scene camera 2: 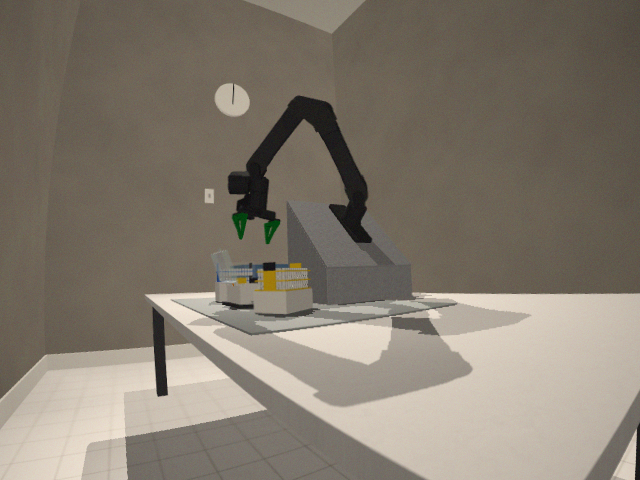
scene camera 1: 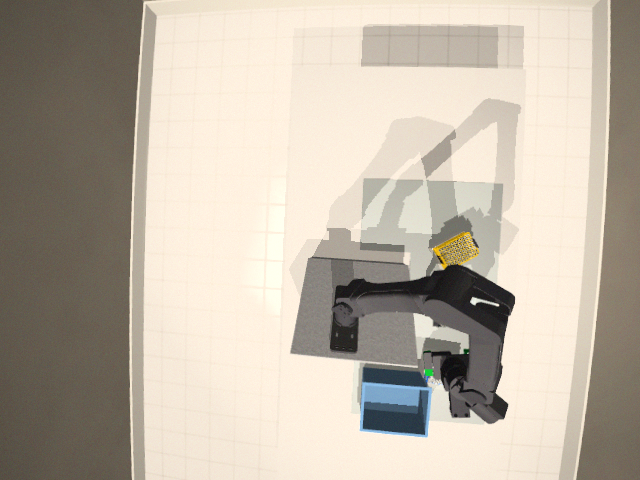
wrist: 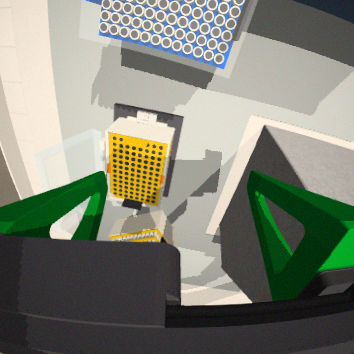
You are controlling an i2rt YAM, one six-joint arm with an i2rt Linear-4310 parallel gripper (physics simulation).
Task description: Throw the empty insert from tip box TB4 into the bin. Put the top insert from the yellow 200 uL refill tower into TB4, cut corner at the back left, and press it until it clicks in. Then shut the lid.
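My gripper (scene camera 2: 254,240) (wrist: 176,178) is open and empty, its two green fingers wide apart above the boxes. TB4 appears to be the white box (wrist: 145,129) (scene camera 2: 240,296) with a yellow plate of dark, empty holes (wrist: 136,170) on it. It lies low between and beyond the fingertips in the wrist view. Its clear lid (wrist: 70,157) stands open at the left. The yellow refill tower (scene camera 1: 457,249) (scene camera 2: 283,279) (wrist: 136,236) has stacked inserts on a white base; my gripper's body partly hides it in the wrist view. The blue bin (scene camera 1: 394,432) is open. The cut corner cannot be made out.
A blue box with rows of white-ringed tips (wrist: 170,30) is at the top of the wrist view, near the bin. The grey sloped arm stand (scene camera 1: 305,320) (scene camera 2: 367,284) (wrist: 305,150) is beside the boxes. The grey-green mat (scene camera 2: 248,329) lies under them.
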